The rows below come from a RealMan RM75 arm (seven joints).
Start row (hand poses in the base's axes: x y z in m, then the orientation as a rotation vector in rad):
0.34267 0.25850 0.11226 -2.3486 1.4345 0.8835
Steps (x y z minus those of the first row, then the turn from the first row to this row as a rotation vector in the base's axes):
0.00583 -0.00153 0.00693 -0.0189 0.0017 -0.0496
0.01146 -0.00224 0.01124 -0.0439 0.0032 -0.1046
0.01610 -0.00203 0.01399 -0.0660 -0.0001 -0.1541
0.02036 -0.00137 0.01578 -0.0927 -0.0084 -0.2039
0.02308 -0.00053 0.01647 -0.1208 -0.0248 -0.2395
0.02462 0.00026 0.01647 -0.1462 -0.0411 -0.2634
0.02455 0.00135 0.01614 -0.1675 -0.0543 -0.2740
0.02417 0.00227 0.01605 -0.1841 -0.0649 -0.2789
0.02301 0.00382 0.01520 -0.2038 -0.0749 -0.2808
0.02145 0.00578 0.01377 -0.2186 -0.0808 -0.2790
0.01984 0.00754 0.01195 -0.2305 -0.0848 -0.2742
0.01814 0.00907 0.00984 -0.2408 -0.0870 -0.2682
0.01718 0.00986 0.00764 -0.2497 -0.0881 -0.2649
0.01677 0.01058 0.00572 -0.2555 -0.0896 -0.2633
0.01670 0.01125 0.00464 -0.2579 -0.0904 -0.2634
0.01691 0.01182 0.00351 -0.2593 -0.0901 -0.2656
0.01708 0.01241 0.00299 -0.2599 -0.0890 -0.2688
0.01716 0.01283 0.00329 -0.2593 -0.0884 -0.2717
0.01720 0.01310 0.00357 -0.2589 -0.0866 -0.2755
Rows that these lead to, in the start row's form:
0.34850 0.25697 0.11919 -2.3156 1.5014 0.8629
0.35413 0.25626 0.12350 -2.2801 1.5775 0.8366
0.35877 0.25647 0.12625 -2.2467 1.6427 0.8066
0.36303 0.25713 0.12804 -2.2150 1.7088 0.7669
0.36575 0.25797 0.12873 -2.1982 1.7580 0.7195
0.36729 0.25876 0.12873 -2.1908 1.7935 0.6769
0.36722 0.25985 0.12840 -2.1940 1.8144 0.6442
0.36684 0.26077 0.12831 -2.1998 1.8273 0.6191
0.36568 0.26232 0.12746 -2.2103 1.8401 0.5935
0.36412 0.26428 0.12603 -2.2215 1.8475 0.5772
0.36251 0.26604 0.12421 -2.2339 1.8506 0.5659
0.36081 0.26757 0.12210 -2.2465 1.8522 0.5582
0.35985 0.26836 0.11990 -2.2553 1.8557 0.5520
0.35944 0.26908 0.11798 -2.2605 1.8581 0.5467
0.35937 0.26975 0.11690 -2.2619 1.8597 0.5441
0.35958 0.27032 0.11577 -2.2603 1.8630 0.5430
0.35975 0.27091 0.11525 -2.2571 1.8670 0.5431
0.35983 0.27133 0.11555 -2.2536 1.8695 0.5434
0.35987 0.27160 0.11583 -2.2491 1.8736 0.5449

